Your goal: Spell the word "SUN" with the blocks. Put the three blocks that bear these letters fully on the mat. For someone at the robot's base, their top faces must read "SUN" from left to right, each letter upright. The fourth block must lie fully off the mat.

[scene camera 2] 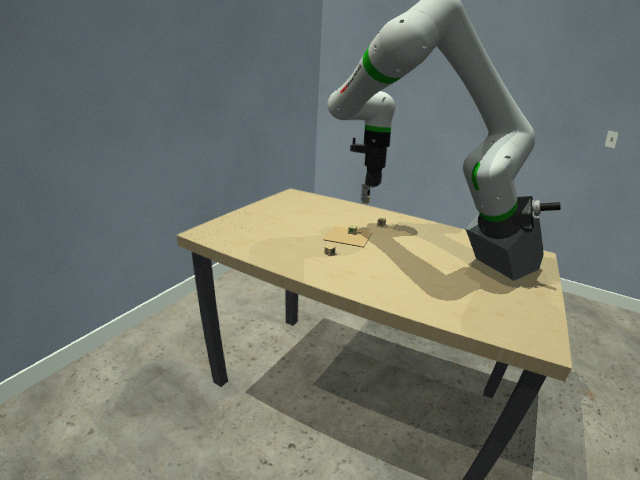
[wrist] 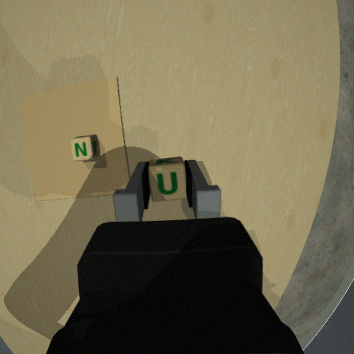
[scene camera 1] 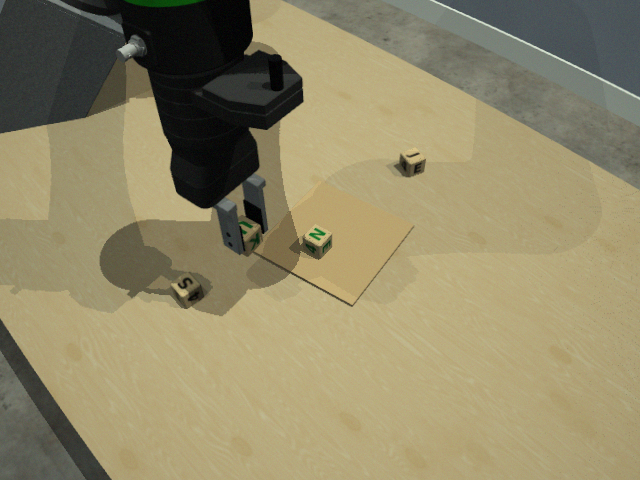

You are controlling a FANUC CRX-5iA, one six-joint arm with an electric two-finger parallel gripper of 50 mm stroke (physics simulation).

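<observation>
My gripper is shut on the U block, holding it above the table, outside the mat. Its green U faces up and reads upright in the wrist view. The N block sits on the mat, green N up. The S block lies off the mat, black S up, left of it in scene camera 1. The block with a black bar on top lies off the mat on the opposite side.
The wooden table carries the mat and blocks. The dark robot base stands at the table's right end in scene camera 2. Arm shadows cross the table and part of the mat.
</observation>
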